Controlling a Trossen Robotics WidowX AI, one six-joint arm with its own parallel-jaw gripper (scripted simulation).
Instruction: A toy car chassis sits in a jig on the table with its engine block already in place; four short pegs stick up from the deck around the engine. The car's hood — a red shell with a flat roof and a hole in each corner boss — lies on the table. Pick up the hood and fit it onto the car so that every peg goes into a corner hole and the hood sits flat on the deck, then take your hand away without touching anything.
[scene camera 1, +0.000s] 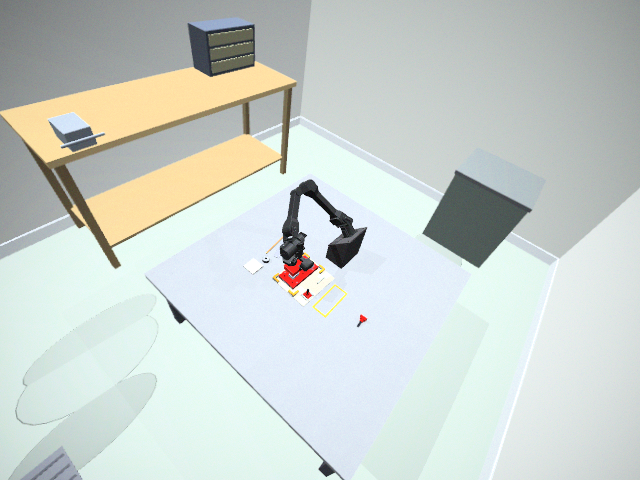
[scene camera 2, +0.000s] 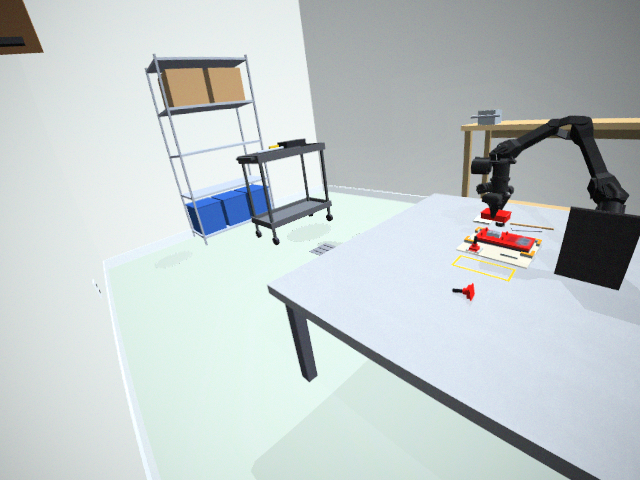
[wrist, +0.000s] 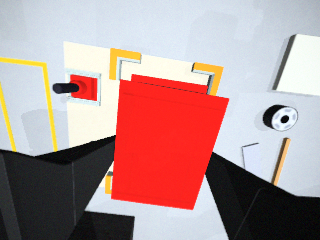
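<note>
In the wrist view I see my gripper. My gripper holds a red hood, and I see a wheel as well.
</note>
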